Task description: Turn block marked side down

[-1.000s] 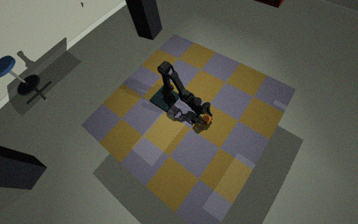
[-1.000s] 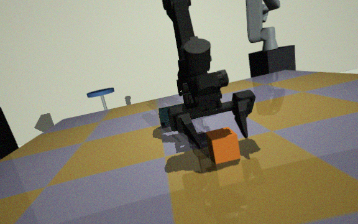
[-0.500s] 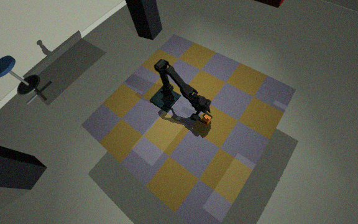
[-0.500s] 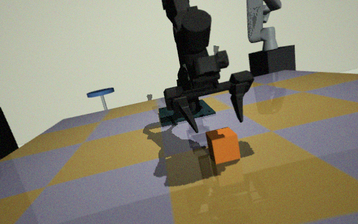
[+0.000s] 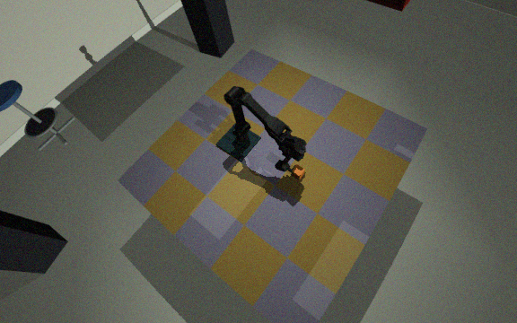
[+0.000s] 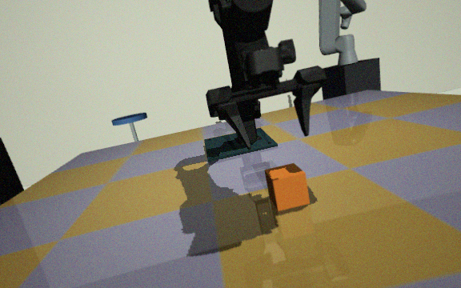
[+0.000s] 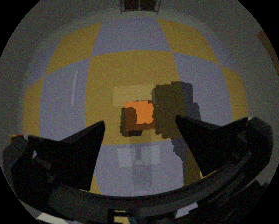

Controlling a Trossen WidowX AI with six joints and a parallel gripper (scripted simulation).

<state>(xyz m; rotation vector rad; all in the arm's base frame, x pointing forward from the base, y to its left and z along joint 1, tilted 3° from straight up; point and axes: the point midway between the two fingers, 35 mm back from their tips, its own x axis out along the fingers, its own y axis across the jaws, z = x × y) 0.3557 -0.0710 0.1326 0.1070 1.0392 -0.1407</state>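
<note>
Right now the orange block is 70 mm below my gripper tip.
</note>
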